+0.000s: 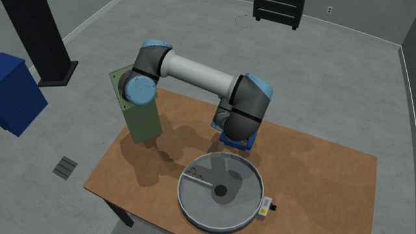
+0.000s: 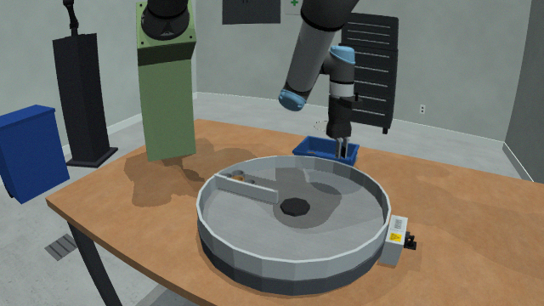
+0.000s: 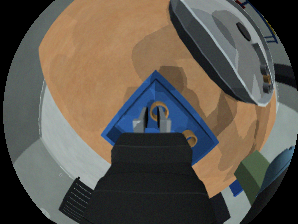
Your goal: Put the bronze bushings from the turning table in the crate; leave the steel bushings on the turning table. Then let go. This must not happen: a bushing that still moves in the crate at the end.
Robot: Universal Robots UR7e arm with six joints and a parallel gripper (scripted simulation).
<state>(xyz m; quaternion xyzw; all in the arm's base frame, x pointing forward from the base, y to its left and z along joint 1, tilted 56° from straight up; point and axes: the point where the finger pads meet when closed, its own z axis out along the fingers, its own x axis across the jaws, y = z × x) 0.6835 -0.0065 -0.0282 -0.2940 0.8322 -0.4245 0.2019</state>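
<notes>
My hand is 40 mm past the blue crate, 40 mm to the right of it and 30 mm above it. Also, from my hand: grey turning table 140 mm behind, 320 mm to the right.
</notes>
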